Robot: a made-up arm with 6 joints. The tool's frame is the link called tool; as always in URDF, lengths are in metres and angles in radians. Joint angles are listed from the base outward. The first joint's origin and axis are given. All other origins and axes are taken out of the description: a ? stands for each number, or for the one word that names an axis. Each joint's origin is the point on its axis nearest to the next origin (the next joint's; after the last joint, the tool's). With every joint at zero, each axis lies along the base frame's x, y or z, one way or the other. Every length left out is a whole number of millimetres.
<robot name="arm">
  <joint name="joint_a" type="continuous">
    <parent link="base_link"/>
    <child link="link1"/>
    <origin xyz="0 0 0.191"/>
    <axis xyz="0 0 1"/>
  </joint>
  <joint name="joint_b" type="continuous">
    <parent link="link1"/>
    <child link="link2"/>
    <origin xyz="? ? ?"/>
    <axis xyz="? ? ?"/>
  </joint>
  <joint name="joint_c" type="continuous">
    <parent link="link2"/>
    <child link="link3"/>
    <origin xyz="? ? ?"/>
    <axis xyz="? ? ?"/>
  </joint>
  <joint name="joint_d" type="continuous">
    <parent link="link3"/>
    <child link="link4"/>
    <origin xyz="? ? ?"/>
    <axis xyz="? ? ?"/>
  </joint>
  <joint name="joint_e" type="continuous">
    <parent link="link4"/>
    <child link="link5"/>
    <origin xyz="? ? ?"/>
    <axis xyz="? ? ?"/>
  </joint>
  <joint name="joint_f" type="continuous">
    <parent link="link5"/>
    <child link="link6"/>
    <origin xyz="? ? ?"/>
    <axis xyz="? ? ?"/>
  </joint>
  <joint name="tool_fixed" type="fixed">
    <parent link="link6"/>
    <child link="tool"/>
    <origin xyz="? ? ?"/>
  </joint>
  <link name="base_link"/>
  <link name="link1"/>
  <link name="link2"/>
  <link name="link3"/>
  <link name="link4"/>
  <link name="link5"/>
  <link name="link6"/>
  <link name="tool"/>
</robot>
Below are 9 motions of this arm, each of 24 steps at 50 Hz.
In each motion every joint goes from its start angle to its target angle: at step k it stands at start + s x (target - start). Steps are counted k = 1, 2, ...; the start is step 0. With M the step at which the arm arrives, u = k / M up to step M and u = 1 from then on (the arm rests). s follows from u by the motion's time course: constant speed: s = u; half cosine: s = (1 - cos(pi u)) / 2; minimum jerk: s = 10 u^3 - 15 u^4 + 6 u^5.
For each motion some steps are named. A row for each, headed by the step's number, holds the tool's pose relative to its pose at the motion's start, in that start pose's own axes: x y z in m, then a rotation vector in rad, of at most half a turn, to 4 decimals.
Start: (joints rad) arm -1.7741 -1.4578 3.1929 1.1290 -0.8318 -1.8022
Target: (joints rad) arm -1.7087 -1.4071 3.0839 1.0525 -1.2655 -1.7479
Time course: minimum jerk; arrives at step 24
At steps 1, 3, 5, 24:
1: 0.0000 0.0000 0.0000 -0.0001 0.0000 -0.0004
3: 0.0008 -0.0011 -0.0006 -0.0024 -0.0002 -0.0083
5: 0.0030 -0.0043 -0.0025 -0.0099 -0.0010 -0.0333
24: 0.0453 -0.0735 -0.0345 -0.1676 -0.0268 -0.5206

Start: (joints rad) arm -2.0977 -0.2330 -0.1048 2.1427 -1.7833 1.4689
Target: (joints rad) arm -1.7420 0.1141 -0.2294 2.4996 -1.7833 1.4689
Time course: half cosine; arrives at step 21
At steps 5, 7, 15, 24:
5: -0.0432 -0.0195 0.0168 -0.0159 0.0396 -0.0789
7: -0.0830 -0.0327 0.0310 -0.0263 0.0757 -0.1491
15: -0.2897 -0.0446 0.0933 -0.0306 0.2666 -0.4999
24: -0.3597 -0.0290 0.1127 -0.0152 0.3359 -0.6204

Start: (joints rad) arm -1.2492 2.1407 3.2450 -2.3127 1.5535 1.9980
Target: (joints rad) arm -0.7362 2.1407 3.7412 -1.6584 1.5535 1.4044
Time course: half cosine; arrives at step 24
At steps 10, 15, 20, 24:
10: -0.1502 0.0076 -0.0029 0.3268 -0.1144 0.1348
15: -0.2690 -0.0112 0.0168 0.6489 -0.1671 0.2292
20: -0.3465 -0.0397 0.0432 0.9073 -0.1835 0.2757
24: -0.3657 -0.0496 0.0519 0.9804 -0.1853 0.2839

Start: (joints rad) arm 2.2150 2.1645 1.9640 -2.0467 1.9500 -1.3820
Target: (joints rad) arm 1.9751 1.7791 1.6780 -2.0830 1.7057 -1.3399
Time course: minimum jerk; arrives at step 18
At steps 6, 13, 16, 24:
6: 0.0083 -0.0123 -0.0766 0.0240 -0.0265 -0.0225
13: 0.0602 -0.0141 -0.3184 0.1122 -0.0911 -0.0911
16: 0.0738 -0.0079 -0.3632 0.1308 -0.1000 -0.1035
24: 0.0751 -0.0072 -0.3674 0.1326 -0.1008 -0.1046

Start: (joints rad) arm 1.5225 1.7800 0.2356 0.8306 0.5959 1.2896
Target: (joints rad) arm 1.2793 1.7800 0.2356 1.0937 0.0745 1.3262
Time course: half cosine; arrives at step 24
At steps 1, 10, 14, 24:
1: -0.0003 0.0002 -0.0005 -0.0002 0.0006 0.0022
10: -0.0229 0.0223 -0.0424 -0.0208 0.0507 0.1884
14: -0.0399 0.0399 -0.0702 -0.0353 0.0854 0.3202
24: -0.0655 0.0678 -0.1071 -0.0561 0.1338 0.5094

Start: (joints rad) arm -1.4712 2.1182 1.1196 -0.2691 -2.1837 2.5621
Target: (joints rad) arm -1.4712 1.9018 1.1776 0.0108 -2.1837 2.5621
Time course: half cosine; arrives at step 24
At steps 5, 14, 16, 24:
5: -0.0212 0.0057 0.0216 0.0108 0.0382 0.0082
14: -0.1188 0.0394 0.1406 0.0756 0.2309 0.0421
16: -0.1386 0.0481 0.1698 0.0928 0.2745 0.0480
24: -0.1763 0.0673 0.2323 0.1310 0.3642 0.0579

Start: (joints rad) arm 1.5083 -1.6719 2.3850 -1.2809 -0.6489 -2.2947
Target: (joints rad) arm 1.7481 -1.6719 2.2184 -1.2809 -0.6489 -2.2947
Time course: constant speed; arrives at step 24
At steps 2, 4, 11, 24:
2: -0.0128 0.0171 0.0005 -0.0024 -0.0120 0.0210
4: -0.0261 0.0340 0.0007 -0.0046 -0.0238 0.0422
11: -0.0756 0.0912 -0.0001 -0.0110 -0.0637 0.1171
24: -0.1803 0.1884 -0.0082 -0.0175 -0.1316 0.2598

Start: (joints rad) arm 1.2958 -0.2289 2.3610 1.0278 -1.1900 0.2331
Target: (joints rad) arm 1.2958 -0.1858 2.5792 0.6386 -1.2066 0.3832
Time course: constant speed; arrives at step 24
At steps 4, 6, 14, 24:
4: 0.0008 -0.0075 -0.0097 0.0218 -0.0252 0.0465
6: 0.0012 -0.0111 -0.0145 0.0322 -0.0388 0.0695
14: 0.0027 -0.0234 -0.0335 0.0714 -0.1003 0.1597
24: 0.0039 -0.0353 -0.0562 0.1140 -0.1921 0.2677

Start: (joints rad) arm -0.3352 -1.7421 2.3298 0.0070 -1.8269 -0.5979
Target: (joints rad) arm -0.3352 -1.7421 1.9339 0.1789 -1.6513 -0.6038
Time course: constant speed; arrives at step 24
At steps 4, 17, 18, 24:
4: 0.0281 0.0039 0.0053 0.0065 0.0145 -0.0439
17: 0.1211 0.0112 0.0128 0.0088 0.0596 -0.1887
18: 0.1283 0.0114 0.0128 0.0078 0.0630 -0.1998
24: 0.1716 0.0116 0.0107 -0.0020 0.0835 -0.2665

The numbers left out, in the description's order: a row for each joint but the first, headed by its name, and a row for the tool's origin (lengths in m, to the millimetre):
joint_b: xyz 0 0 0, axis 0 1 0
joint_c: xyz 0 0 0.598, axis 0 -1 0
joint_d: xyz 0.501 0 0, axis -1 0 0
joint_e: xyz 0 -0.148 0, axis 0 -1 0
joint_f: xyz 0 0 0, axis -1 0 0
tool: xyz 0 0 0

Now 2 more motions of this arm.
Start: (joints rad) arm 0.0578 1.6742 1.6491 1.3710 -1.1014 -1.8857
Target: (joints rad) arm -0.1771 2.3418 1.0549 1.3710 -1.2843 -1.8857
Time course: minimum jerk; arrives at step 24
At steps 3, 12, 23, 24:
3: 0.0075 -0.0061 -0.0142 -0.0170 0.0050 -0.0128
12: 0.1650 -0.3032 -0.4085 -0.5274 0.1675 -0.3954
23: 0.1316 -0.7571 -0.6855 -1.0585 0.3704 -0.7559
24: 0.1314 -0.7577 -0.6857 -1.0593 0.3707 -0.7564

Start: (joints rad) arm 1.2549 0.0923 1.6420 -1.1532 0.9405 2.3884
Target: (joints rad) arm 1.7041 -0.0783 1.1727 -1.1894 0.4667 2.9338
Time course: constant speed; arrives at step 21
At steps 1, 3, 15, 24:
1: -0.0055 0.0024 0.0005 -0.0224 -0.0037 0.0388
3: -0.0170 0.0067 0.0017 -0.0650 -0.0149 0.1161
15: -0.0943 0.0152 0.0131 -0.2546 -0.1898 0.5571
24: -0.1364 0.0075 0.0207 -0.3009 -0.3421 0.7465

